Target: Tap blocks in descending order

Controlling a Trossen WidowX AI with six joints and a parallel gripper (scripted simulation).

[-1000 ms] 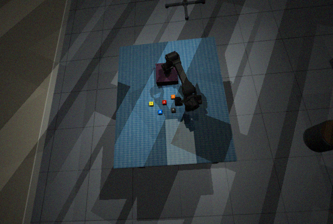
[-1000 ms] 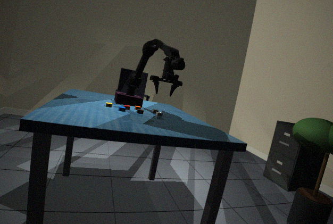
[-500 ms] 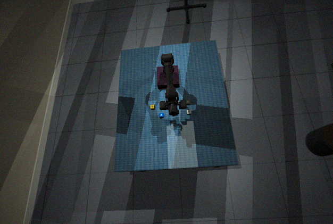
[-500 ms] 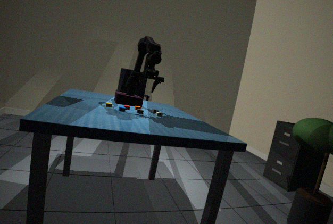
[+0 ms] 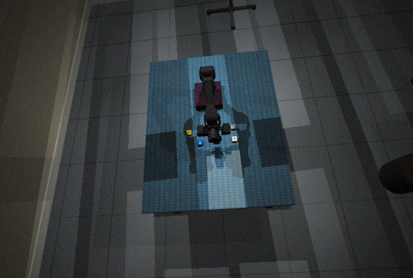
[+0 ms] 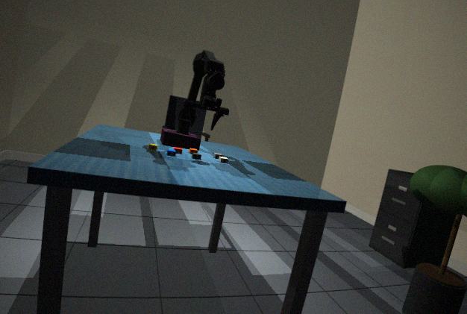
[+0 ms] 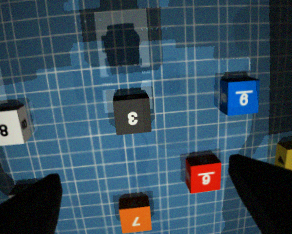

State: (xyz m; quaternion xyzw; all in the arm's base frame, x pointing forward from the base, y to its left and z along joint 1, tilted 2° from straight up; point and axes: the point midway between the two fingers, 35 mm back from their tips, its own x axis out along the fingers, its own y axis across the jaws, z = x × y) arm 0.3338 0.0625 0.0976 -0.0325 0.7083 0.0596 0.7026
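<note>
The blue block is 11 cm below my gripper tip, 10 cm to the right of it and 2 cm ahead of it. From my gripper tip the other things lie so: black block: 11 cm below; red block: 11 cm below, 8 cm to the right, 7 cm behind; orange block: 12 cm behind, 11 cm below, 1 cm to the right.
</note>
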